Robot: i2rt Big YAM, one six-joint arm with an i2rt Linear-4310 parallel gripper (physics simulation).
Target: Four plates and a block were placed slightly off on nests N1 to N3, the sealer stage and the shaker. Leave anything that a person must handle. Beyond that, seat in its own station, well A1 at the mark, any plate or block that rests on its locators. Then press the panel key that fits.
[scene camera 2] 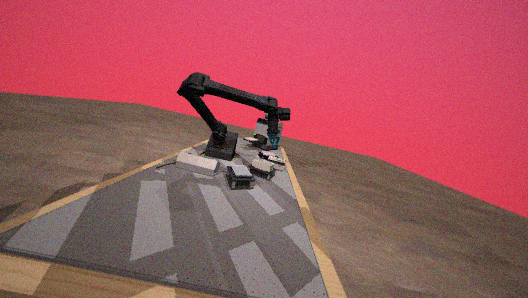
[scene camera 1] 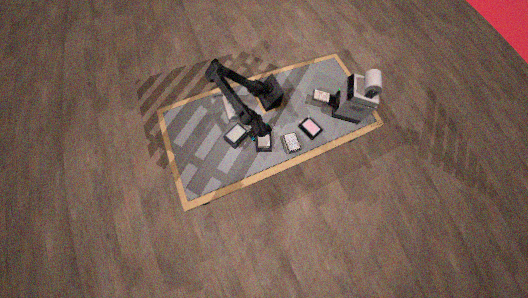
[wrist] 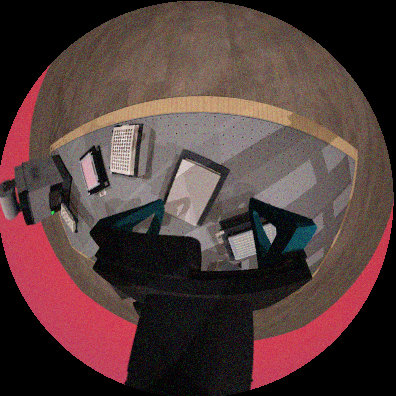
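Observation:
My gripper (wrist: 205, 202) (scene camera 2: 274, 141) is open and empty, high above the table near a plain beige-topped piece (scene camera 1: 264, 142) (scene camera 2: 262, 166) (wrist: 195, 191) on a dark nest. A pale plate (scene camera 1: 236, 134) (scene camera 2: 241, 171) (wrist: 242, 245) sits on another dark nest; the right finger partly hides it in the wrist view. A white plate with dark wells (scene camera 1: 291, 143) (wrist: 124, 150) lies on a dark base. A pink-topped plate (scene camera 1: 310, 127) (wrist: 90, 171) lies in a black frame. Another white plate (scene camera 1: 321, 95) (wrist: 69, 218) is at the sealer. Small seating offsets and well A1 marks are too blurred to tell.
The grey sealer (scene camera 1: 357, 102) (wrist: 40, 185) with a white roll (scene camera 1: 373, 80) (wrist: 8, 201) stands at one table end. A white sloped panel (scene camera 2: 197, 164) lies near the arm's base (scene camera 2: 221, 146); its keys are not readable. A wooden edge (scene camera 1: 280, 169) (wrist: 200, 104) borders the table.

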